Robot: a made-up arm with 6 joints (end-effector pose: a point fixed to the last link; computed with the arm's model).
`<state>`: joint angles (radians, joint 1 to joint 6).
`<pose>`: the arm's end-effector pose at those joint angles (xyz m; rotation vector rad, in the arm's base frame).
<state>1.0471 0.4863 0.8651 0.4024 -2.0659 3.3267</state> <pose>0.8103 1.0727 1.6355 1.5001 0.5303 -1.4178</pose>
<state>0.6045 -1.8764 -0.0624 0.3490 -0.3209 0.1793</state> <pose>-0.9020 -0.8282 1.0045 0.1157 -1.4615 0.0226</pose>
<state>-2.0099 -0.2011 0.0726 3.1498 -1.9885 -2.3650</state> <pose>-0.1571 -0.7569 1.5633 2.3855 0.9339 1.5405</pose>
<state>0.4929 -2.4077 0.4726 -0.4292 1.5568 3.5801</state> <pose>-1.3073 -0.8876 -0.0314 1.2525 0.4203 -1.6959</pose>
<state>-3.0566 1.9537 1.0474 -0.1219 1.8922 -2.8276</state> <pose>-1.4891 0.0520 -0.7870 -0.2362 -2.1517 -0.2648</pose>
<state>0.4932 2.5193 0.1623 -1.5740 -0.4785 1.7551</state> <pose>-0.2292 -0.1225 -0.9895 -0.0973 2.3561 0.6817</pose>
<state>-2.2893 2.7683 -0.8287 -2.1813 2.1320 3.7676</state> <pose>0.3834 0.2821 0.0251 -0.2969 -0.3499 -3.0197</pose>
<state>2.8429 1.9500 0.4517 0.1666 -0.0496 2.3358</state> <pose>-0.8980 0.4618 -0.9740 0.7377 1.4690 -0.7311</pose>
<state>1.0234 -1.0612 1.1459 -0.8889 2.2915 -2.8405</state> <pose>-0.5851 -1.1774 1.6977 0.8027 0.7561 -0.7639</pose>
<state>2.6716 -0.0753 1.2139 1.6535 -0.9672 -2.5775</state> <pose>-0.0317 -0.0005 2.3077 2.1880 1.0763 1.2813</pose>
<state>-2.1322 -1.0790 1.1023 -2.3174 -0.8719 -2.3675</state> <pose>0.7962 1.0369 1.6902 1.9280 0.2246 0.4852</pose>
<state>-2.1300 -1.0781 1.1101 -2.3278 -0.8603 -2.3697</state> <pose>0.7986 1.0436 1.6871 1.9296 0.2394 0.4968</pose>
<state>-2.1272 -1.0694 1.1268 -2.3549 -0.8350 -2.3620</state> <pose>0.8017 1.0489 1.6887 1.9280 0.2671 0.5264</pose>
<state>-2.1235 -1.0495 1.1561 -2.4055 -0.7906 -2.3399</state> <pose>0.8053 1.0520 1.6971 1.9223 0.3112 0.5814</pose>
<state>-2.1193 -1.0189 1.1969 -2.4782 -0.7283 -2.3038</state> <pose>0.8089 1.0525 1.7114 1.9148 0.3665 0.6606</pose>
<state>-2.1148 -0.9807 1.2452 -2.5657 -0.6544 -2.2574</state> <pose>0.8114 1.0504 1.7294 1.9088 0.4239 0.7559</pose>
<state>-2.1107 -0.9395 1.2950 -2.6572 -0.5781 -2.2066</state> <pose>0.8120 1.0457 1.7486 1.9070 0.4732 0.8553</pose>
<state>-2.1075 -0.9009 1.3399 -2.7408 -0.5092 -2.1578</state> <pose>0.8107 1.0392 1.7663 1.9095 0.5083 0.9451</pose>
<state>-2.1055 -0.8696 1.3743 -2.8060 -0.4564 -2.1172</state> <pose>0.8082 1.0318 1.7811 1.9137 0.5278 1.0145</pose>
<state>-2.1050 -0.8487 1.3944 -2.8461 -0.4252 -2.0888</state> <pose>0.8053 1.0238 1.7925 1.9161 0.5334 1.0572</pose>
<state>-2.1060 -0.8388 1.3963 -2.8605 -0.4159 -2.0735</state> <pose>0.8015 1.0134 1.8026 1.9158 0.5264 1.0767</pose>
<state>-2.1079 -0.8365 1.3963 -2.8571 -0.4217 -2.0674</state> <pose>0.8013 1.0087 1.8059 1.9087 0.5190 1.0712</pose>
